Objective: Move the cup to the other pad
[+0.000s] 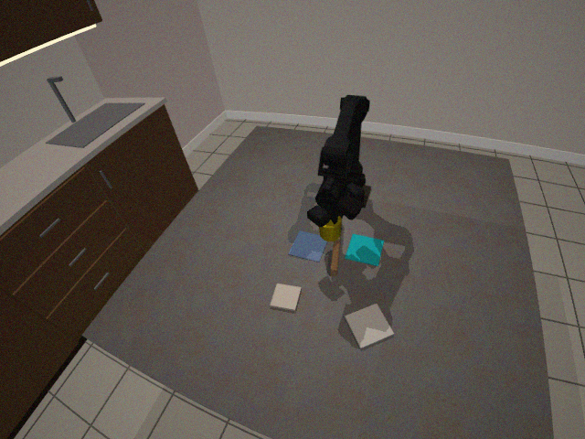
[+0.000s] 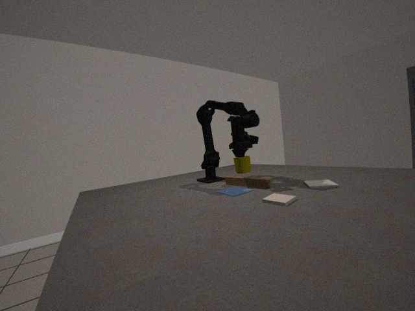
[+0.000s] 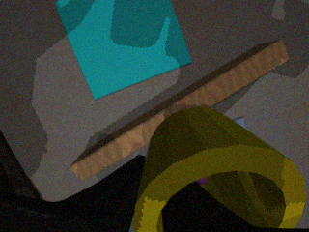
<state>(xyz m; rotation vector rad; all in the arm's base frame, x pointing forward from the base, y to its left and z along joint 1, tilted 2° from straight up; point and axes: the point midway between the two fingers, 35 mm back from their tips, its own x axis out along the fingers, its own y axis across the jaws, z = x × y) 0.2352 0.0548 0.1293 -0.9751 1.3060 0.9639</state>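
Right now my gripper tip is 110 mm above the teal pad, 100 mm to the right of it and 20 mm past it. From my gripper tip the other things lie so: wooden bar (90 mm below, 20 mm ahead, 10 mm to the left); yellow cup (20 mm ahead, 10 mm to the right); purple marble (30 mm to the right, 30 mm ahead, 20 mm below).
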